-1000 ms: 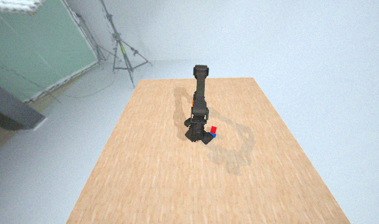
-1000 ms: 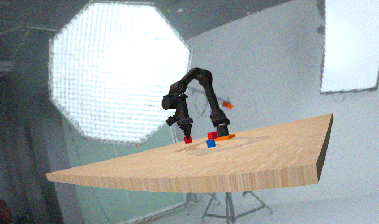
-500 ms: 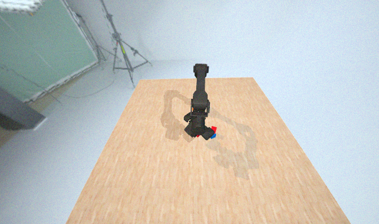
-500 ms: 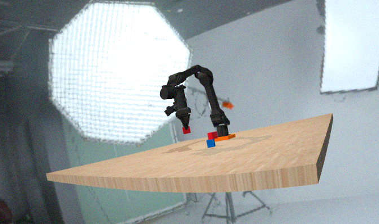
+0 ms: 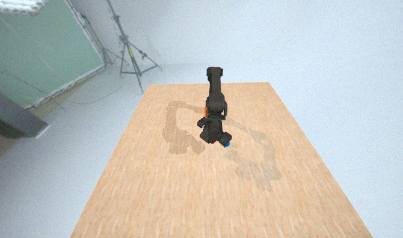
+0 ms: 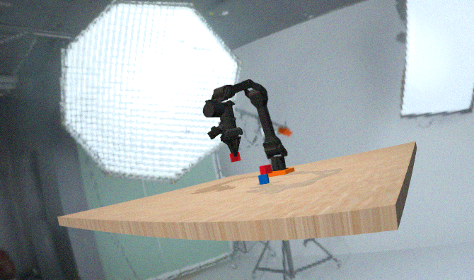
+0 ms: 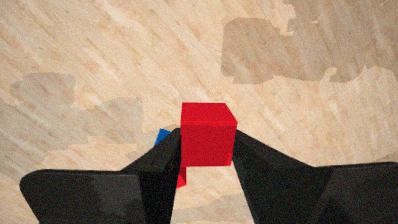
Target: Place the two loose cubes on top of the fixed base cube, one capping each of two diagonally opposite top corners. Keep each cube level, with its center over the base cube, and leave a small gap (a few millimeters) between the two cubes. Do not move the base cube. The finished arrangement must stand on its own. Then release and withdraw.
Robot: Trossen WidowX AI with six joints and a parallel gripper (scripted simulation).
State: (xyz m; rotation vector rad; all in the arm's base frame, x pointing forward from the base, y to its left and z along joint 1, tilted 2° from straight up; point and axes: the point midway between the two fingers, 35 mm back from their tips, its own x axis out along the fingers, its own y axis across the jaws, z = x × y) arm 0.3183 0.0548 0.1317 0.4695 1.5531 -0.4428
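The blue cube is 100 mm below my gripper tip, 80 mm to the left of it and 50 mm behind it.
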